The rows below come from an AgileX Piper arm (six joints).
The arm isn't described. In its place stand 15 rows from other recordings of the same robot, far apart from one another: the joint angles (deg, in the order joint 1, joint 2, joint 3, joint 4, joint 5, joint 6), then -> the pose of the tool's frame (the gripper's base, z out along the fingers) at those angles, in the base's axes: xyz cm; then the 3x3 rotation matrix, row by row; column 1 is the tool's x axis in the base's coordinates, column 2 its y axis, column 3 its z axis.
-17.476 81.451 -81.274 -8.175 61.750 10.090 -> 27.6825 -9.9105 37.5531; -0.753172 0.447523 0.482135; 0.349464 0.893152 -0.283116; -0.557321 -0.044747 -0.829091
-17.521 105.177 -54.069 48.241 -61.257 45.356 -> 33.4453 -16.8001 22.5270; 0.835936 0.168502 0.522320; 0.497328 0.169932 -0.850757; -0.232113 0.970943 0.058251
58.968 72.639 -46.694 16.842 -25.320 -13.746 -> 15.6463 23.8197 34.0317; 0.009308 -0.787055 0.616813; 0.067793 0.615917 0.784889; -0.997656 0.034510 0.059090
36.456 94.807 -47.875 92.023 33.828 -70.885 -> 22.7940 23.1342 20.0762; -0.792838 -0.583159 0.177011; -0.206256 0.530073 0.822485; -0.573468 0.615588 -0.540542
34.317 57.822 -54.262 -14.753 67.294 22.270 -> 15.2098 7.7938 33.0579; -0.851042 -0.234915 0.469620; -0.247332 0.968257 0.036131; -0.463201 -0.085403 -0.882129
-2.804 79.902 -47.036 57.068 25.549 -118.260 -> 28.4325 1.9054 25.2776; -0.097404 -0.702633 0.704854; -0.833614 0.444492 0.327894; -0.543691 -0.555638 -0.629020
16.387 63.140 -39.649 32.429 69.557 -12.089 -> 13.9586 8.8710 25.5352; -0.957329 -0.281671 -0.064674; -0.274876 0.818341 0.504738; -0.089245 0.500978 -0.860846
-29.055 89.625 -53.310 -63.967 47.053 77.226 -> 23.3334 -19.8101 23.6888; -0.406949 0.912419 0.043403; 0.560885 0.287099 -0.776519; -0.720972 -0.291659 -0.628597
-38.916 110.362 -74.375 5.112 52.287 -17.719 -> 29.3113 -22.8404 17.3925; -0.903808 0.405544 0.136620; 0.406822 0.913295 -0.019708; -0.132766 0.037768 -0.990428
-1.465 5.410 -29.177 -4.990 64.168 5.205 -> 0.5568 -0.7269 27.5552; -0.572419 0.119734 0.811172; 0.067288 0.992804 -0.099061; -0.817196 -0.002123 -0.576356
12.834 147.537 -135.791 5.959 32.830 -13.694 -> 56.5119 13.3998 17.6643; -0.572409 -0.354621 0.739319; -0.284968 0.931475 0.226157; -0.768857 -0.081228 -0.634240
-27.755 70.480 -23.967 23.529 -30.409 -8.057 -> 19.5963 -12.3902 23.1930; -0.061071 0.659088 0.749582; 0.272142 0.733526 -0.622798; -0.960317 0.165958 -0.224163
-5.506 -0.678 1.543 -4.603 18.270 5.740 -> 5.3444 -0.7452 17.6127; -0.239275 0.125958 0.962747; 0.047044 0.991889 -0.118079; -0.969812 0.017038 -0.243260
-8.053 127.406 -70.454 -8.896 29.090 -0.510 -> 38.3858 -6.1220 5.0380; -0.988925 0.009017 0.148142; -0.005439 0.995280 -0.096892; -0.148316 -0.096625 -0.984208
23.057 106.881 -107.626 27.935 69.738 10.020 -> 35.7124 19.5474 35.7087; -0.948291 -0.227610 0.221219; -0.062942 0.817977 0.571797; -0.311098 0.528306 -0.790006
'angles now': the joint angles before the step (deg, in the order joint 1, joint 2, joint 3, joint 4, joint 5, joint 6). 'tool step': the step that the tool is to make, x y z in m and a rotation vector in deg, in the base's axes. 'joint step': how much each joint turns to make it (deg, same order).
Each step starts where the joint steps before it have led.
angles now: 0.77, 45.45, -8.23, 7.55, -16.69, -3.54
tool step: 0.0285, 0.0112, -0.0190, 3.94, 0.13, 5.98
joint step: -0.01, 15.90, 0.03, -16.21, -16.06, 16.71
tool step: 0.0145, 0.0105, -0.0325, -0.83, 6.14, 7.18
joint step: 0.01, 13.95, 0.25, -8.44, -8.61, 2.64
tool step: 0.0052, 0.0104, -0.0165, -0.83, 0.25, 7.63
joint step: 0.01, 8.35, 0.17, -6.61, -8.51, -1.05
